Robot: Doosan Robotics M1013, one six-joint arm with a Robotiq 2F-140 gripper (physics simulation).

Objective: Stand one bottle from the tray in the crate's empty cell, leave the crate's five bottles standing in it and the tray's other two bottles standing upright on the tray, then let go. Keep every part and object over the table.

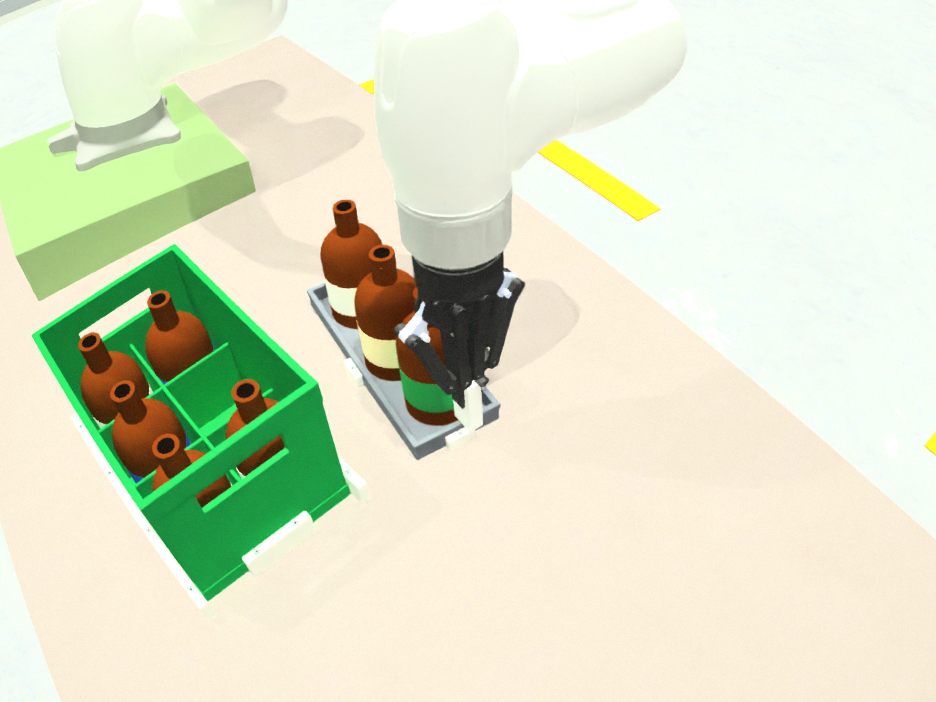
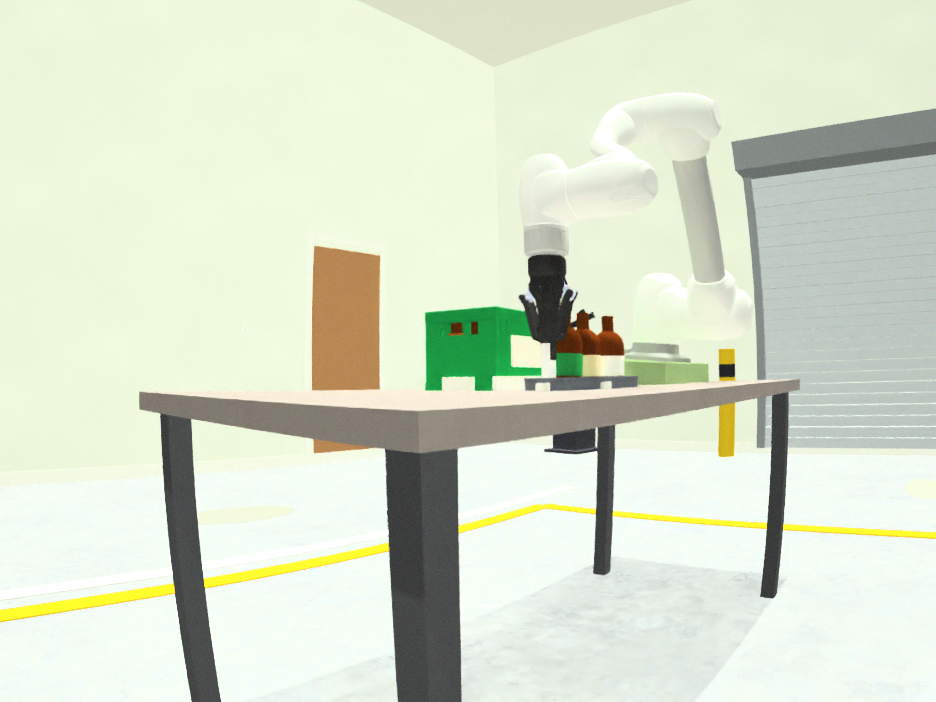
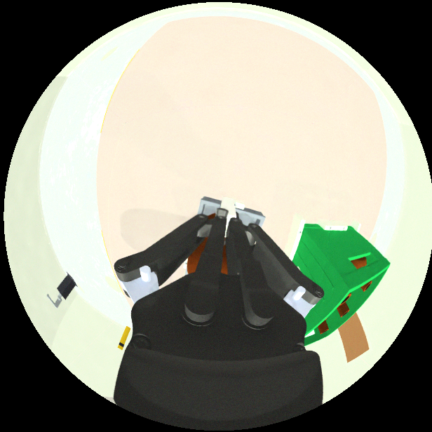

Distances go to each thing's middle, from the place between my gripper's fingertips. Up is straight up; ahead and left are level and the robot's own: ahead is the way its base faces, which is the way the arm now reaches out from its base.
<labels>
The green-label bottle [image 1: 426,402] lies 60 mm behind my hand, 60 mm above it and 10 mm to the right of it. The rest, counted from my hand: cream-labelled bottle [image 1: 384,298] 130 mm behind, 60 mm above, 20 mm to the right; then white cleat [image 1: 288,537] 230 mm to the right, 40 mm ahead, 10 mm below.
</labels>
